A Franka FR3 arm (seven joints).
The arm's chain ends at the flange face. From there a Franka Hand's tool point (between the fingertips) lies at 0.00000 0.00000 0.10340 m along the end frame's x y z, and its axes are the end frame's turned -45 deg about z.
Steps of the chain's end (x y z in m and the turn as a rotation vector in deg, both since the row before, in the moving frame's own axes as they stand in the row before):
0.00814, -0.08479, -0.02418, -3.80, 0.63, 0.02
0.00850, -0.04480, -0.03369, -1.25, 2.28, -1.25
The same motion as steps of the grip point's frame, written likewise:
0.06167, -0.04855, -0.02441, -3.13, -2.24, 0.02
0.03905, -0.02118, -0.03380, -2.50, 0.73, -1.25

